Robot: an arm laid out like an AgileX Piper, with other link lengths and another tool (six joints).
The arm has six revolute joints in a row. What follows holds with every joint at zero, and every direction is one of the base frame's. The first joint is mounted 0.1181 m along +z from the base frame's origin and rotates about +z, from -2.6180 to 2.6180 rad. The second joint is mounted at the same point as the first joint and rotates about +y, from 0.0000 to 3.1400 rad. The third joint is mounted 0.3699 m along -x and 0.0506 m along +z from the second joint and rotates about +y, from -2.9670 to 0.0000 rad. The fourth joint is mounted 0.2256 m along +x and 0.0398 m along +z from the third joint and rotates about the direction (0.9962, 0, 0.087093), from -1.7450 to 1.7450 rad. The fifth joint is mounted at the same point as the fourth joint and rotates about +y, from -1.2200 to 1.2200 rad. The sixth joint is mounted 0.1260 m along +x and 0.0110 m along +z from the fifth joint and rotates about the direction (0.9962, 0, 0.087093), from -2.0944 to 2.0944 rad. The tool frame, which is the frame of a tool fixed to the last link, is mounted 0.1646 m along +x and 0.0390 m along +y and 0.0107 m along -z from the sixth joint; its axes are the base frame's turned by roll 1.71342, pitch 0.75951 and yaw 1.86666 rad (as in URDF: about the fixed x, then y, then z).
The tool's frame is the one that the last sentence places.
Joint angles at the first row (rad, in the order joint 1, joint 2, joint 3, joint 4, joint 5, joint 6):
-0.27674 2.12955 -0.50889 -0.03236 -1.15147 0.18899
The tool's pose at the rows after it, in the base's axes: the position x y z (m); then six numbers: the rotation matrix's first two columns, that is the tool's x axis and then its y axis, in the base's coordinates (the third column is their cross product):
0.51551 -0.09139 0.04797 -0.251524 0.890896 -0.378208 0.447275 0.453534 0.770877
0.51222 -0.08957 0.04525 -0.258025 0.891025 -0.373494 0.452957 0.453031 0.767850
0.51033 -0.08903 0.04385 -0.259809 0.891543 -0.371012 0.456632 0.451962 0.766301
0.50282 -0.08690 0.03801 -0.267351 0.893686 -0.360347 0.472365 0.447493 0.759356
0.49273 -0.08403 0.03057 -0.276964 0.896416 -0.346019 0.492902 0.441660 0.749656
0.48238 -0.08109 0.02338 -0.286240 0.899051 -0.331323 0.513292 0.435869 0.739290
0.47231 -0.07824 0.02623 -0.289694 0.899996 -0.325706 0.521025 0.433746 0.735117
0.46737 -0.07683 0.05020 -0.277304 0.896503 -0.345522 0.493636 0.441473 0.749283
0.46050 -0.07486 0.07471 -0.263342 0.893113 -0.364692 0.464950 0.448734 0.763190
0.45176 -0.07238 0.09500 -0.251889 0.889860 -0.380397 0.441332 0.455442 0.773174
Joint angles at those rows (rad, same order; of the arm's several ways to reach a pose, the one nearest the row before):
-0.27672 2.12956 -0.48909 -0.03869 -1.15147 0.18899
-0.27674 2.12955 -0.47936 -0.04206 -1.15147 0.18899
-0.27674 2.12956 -0.47364 -0.04206 -1.15222 0.18899
-0.27676 2.12957 -0.45219 -0.04207 -1.15223 0.18899
-0.27674 2.12954 -0.42389 -0.04206 -1.15221 0.18899
-0.27674 2.12953 -0.39542 -0.04206 -1.15220 0.18899
-0.27673 2.10610 -0.36324 -0.04205 -1.15006 0.18899
-0.27674 2.04157 -0.33552 -0.04206 -1.15160 0.18899
-0.27674 1.97226 -0.30570 -0.04206 -1.15158 0.19002
-0.27675 1.90922 -0.27463 -0.04207 -1.15157 0.19002

